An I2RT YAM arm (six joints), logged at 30 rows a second.
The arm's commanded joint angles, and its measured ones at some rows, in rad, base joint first. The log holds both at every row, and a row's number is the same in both.
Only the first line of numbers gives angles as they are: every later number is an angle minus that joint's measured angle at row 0.
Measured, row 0:
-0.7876, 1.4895, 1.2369, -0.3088, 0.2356, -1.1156
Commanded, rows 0 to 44:
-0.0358, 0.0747, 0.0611, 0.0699, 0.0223, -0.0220
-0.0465, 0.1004, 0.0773, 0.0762, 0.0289, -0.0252
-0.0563, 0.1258, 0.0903, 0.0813, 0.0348, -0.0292
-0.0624, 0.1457, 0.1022, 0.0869, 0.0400, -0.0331
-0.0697, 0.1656, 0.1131, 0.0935, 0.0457, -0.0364
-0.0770, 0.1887, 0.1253, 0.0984, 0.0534, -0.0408
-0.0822, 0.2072, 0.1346, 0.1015, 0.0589, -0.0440
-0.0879, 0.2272, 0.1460, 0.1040, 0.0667, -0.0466
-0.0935, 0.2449, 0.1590, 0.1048, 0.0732, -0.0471
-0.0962, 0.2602, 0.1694, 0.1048, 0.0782, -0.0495
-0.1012, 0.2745, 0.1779, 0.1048, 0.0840, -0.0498
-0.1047, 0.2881, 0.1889, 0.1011, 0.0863, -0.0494
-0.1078, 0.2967, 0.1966, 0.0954, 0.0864, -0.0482
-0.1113, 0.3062, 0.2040, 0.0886, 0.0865, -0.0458
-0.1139, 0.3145, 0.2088, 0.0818, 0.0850, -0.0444
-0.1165, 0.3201, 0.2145, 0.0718, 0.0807, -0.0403
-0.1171, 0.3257, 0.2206, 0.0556, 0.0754, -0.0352
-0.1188, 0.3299, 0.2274, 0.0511, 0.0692, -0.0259
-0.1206, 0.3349, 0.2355, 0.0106, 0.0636, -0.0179
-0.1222, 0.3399, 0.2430, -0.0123, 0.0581, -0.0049
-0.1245, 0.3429, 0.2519, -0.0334, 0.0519, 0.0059
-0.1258, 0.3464, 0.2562, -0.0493, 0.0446, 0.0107
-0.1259, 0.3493, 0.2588, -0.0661, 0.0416, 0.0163
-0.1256, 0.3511, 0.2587, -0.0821, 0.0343, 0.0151
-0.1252, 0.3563, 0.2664, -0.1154, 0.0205, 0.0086
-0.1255, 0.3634, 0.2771, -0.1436, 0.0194, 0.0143
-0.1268, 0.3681, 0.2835, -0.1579, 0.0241, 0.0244
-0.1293, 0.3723, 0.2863, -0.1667, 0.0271, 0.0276
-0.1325, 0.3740, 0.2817, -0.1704, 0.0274, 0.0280
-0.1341, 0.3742, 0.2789, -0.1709, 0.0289, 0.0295
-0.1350, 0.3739, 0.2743, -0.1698, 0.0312, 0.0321
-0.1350, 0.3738, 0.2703, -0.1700, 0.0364, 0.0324
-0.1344, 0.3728, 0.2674, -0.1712, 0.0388, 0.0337
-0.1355, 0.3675, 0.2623, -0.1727, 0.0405, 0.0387
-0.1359, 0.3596, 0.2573, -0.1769, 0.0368, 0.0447
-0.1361, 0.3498, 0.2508, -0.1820, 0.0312, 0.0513
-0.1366, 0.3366, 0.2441, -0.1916, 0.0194, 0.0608
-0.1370, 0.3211, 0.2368, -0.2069, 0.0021, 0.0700
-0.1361, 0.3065, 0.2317, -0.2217, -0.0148, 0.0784
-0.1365, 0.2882, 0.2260, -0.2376, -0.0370, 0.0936
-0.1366, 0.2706, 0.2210, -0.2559, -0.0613, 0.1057
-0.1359, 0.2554, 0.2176, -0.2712, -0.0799, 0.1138
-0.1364, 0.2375, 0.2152, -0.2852, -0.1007, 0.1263
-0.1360, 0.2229, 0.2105, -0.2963, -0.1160, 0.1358
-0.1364, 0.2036, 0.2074, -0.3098, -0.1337, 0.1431
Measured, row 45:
-0.1300, 0.2792, 0.2144, -0.2312, -0.0477, 0.0953
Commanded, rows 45 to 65:
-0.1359, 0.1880, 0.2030, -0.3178, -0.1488, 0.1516
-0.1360, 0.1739, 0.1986, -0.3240, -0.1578, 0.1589
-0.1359, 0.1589, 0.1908, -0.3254, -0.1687, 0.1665
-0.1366, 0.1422, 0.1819, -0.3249, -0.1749, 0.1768
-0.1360, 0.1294, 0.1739, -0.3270, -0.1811, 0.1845
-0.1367, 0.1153, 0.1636, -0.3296, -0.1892, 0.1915
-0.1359, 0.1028, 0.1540, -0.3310, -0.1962, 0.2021
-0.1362, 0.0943, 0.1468, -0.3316, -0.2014, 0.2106
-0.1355, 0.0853, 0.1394, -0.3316, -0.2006, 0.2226
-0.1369, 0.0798, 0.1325, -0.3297, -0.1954, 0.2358
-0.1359, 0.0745, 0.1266, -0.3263, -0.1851, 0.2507
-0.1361, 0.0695, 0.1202, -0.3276, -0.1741, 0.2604
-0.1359, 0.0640, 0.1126, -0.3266, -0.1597, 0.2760
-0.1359, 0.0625, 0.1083, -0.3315, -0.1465, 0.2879
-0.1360, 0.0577, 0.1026, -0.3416, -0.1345, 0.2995
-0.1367, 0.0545, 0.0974, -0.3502, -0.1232, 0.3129
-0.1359, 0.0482, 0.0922, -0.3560, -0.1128, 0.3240
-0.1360, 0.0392, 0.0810, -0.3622, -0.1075, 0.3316
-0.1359, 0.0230, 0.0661, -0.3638, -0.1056, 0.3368
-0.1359, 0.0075, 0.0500, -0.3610, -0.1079, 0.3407
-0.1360, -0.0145, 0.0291, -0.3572, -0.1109, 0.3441
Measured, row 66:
-0.1297, 0.0473, 0.0561, -0.3166, -0.1286, 0.3010
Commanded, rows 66 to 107:
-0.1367, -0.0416, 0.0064, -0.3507, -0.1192, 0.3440
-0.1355, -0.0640, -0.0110, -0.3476, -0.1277, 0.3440
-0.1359, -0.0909, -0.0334, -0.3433, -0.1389, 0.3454
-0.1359, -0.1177, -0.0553, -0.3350, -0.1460, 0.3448
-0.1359, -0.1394, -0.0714, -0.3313, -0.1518, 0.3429
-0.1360, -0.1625, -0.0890, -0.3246, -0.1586, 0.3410
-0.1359, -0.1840, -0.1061, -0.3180, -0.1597, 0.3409
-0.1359, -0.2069, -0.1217, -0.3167, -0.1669, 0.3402
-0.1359, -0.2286, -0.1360, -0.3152, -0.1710, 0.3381
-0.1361, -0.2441, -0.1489, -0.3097, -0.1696, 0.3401
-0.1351, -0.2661, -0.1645, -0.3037, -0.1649, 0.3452
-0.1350, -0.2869, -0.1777, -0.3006, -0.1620, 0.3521
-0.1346, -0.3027, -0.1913, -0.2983, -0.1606, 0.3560
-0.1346, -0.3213, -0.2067, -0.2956, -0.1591, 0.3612
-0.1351, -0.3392, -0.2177, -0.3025, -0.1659, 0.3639
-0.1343, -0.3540, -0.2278, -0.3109, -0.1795, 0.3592
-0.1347, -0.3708, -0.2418, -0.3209, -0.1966, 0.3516
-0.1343, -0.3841, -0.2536, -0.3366, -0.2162, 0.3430
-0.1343, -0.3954, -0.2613, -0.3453, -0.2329, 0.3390
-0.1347, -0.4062, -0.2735, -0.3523, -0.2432, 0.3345
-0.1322, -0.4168, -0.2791, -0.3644, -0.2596, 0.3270
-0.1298, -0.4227, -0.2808, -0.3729, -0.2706, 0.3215
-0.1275, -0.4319, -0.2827, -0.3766, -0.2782, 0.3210
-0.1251, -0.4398, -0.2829, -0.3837, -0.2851, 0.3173
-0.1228, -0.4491, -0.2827, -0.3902, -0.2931, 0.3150
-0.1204, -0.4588, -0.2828, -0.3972, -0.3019, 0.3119
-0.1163, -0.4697, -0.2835, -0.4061, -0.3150, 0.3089
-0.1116, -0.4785, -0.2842, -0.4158, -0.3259, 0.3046
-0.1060, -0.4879, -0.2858, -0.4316, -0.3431, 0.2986
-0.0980, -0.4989, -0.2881, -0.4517, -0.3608, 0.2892
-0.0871, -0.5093, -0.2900, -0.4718, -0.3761, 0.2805
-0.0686, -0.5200, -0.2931, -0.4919, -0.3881, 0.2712
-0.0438, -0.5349, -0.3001, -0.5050, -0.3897, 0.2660
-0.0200, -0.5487, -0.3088, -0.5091, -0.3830, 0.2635
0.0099, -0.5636, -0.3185, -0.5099, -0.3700, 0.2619
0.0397, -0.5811, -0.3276, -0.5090, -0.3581, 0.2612
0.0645, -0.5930, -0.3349, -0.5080, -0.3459, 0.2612
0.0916, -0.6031, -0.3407, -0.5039, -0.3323, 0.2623
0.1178, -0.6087, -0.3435, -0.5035, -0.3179, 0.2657
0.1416, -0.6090, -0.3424, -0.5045, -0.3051, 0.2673
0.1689, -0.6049, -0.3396, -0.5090, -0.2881, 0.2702
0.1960, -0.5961, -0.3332, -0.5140, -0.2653, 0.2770
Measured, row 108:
0.1477, -0.5997, -0.3311, -0.4704, -0.3102, 0.2807
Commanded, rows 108 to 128:
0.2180, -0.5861, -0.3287, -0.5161, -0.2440, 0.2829
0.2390, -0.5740, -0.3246, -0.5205, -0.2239, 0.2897
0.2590, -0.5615, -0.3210, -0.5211, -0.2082, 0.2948
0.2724, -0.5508, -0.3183, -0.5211, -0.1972, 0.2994
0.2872, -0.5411, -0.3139, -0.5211, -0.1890, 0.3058
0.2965, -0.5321, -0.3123, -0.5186, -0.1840, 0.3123
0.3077, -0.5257, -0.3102, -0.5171, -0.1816, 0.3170
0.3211, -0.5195, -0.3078, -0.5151, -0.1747, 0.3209
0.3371, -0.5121, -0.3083, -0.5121, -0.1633, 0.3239
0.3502, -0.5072, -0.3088, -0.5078, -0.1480, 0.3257
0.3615, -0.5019, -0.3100, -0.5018, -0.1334, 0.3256
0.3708, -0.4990, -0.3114, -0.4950, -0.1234, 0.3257
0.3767, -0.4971, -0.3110, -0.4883, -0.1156, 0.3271
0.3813, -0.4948, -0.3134, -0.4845, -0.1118, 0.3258
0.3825, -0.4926, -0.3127, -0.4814, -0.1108, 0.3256
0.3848, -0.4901, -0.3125, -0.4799, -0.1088, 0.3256
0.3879, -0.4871, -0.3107, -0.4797, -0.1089, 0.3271
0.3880, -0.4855, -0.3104, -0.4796, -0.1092, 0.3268
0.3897, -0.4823, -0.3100, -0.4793, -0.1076, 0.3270
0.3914, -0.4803, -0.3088, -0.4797, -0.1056, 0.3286
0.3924, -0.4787, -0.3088, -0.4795, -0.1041, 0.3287
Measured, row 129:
0.3838, -0.4868, -0.3307, -0.4776, -0.1179, 0.3193
